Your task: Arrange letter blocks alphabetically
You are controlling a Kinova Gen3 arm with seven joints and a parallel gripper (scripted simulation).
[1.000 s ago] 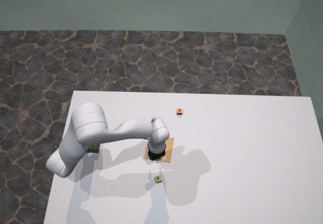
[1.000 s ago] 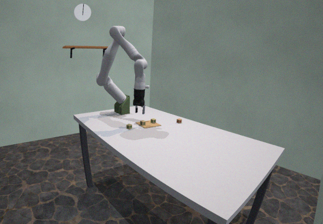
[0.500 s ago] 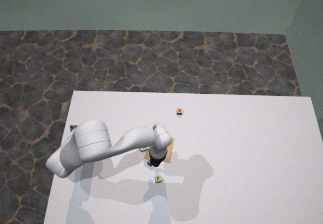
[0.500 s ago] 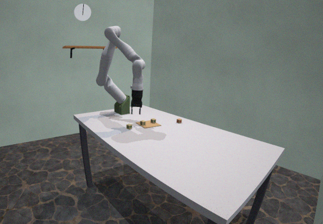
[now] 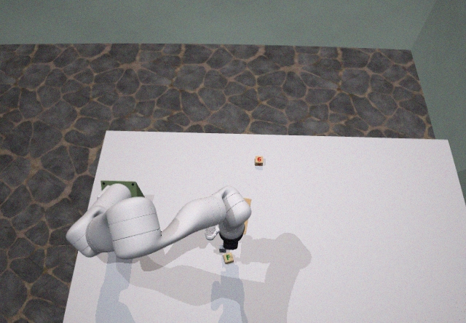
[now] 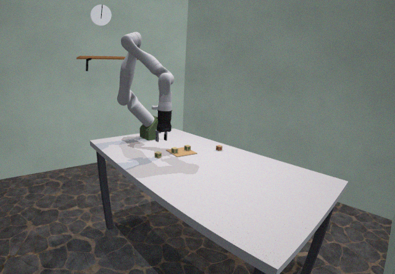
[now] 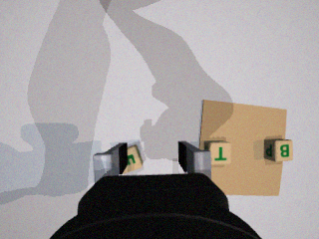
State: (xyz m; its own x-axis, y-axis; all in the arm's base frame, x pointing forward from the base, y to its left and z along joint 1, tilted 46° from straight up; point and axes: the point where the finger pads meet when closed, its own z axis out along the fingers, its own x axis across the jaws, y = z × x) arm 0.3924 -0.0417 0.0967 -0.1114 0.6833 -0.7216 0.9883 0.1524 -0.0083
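The F block lies 20 mm ahead of my hand, 30 mm to the right of it and 90 mm below it. From my hand the other things lie so: tan mat 140 mm to the left, 100 mm below; then 6 block 80 mm ahead, 370 mm to the left, 90 mm below; then B block 10 mm behind, 180 mm to the left, 90 mm below.
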